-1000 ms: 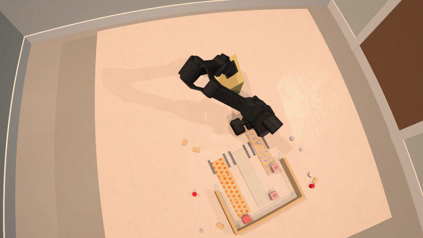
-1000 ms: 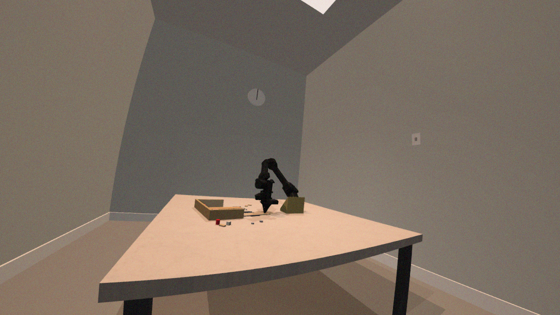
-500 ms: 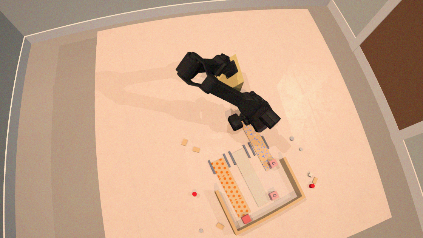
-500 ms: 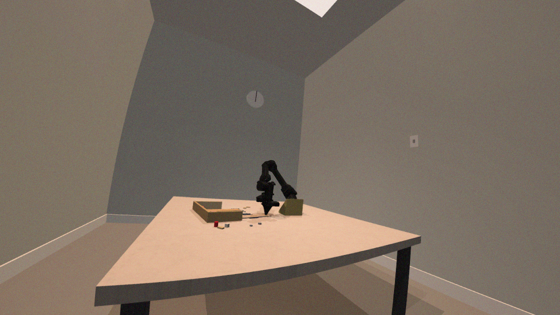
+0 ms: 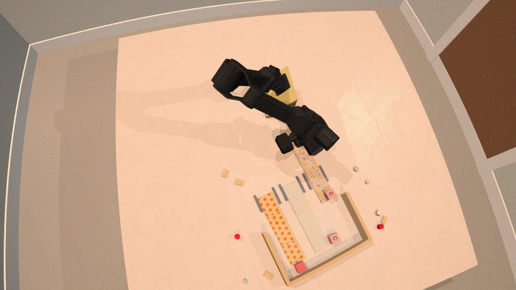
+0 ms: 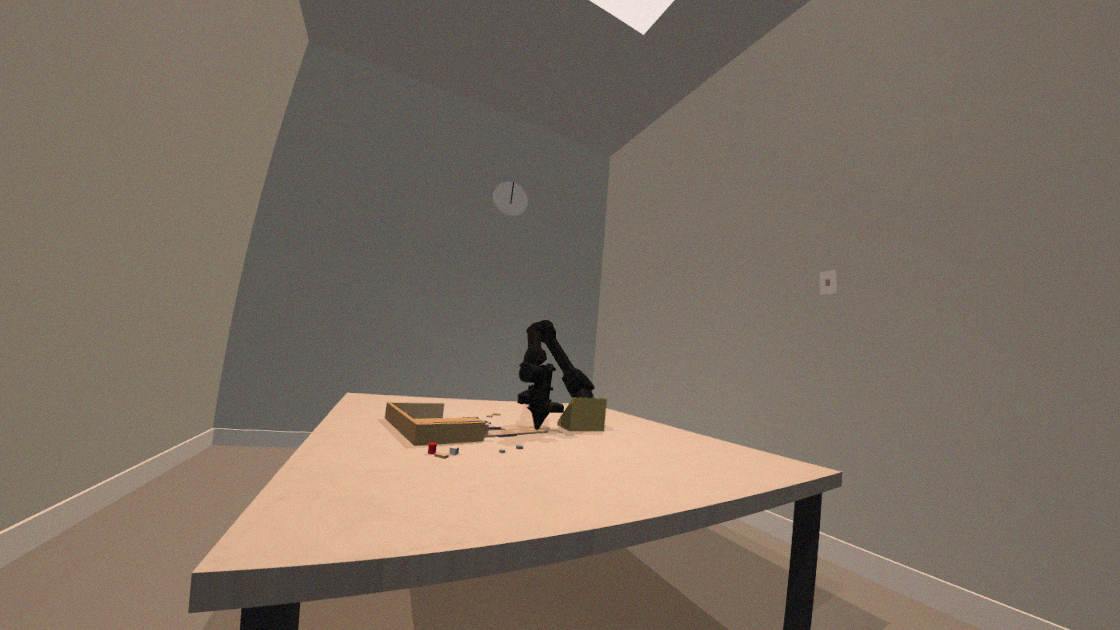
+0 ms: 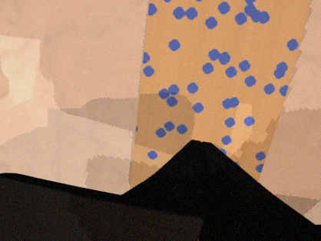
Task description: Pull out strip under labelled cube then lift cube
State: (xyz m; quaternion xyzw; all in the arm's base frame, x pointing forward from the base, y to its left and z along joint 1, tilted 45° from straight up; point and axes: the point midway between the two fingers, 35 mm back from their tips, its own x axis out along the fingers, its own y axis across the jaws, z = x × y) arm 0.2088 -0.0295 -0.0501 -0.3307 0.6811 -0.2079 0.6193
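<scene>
Now: gripper tip 14 cm short of the grey disc and 19 cm to the right of it.
</scene>
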